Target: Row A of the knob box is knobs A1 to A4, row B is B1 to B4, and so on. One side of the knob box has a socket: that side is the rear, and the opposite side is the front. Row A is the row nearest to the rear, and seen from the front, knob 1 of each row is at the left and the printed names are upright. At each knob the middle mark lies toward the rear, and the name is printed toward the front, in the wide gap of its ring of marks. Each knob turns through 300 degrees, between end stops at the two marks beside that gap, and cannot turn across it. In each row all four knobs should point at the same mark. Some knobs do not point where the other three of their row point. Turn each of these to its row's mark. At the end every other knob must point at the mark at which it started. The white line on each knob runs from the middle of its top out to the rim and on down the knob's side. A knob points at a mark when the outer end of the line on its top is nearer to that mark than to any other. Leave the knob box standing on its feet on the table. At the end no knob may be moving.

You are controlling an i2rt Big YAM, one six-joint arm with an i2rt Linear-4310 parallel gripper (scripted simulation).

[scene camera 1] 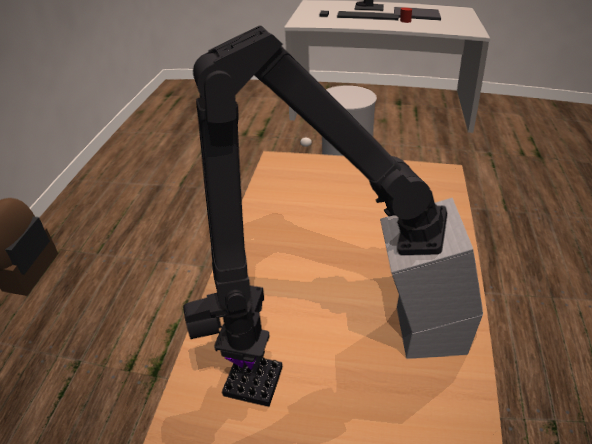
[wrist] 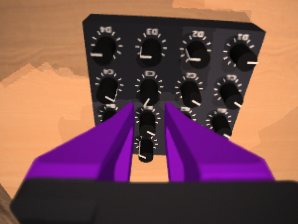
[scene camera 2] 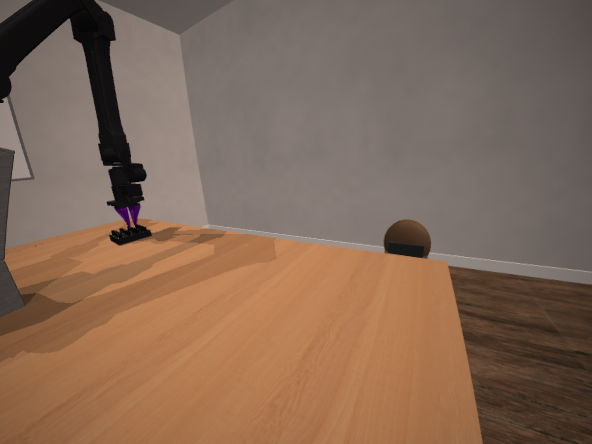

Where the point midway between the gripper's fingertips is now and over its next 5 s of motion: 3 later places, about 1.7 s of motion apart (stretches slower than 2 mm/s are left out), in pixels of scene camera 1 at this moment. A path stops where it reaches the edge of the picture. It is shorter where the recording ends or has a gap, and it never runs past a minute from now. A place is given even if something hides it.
My gripper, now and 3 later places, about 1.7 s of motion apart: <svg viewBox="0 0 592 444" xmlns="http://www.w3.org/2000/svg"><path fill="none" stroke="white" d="M247 366L249 370L249 369L255 358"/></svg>
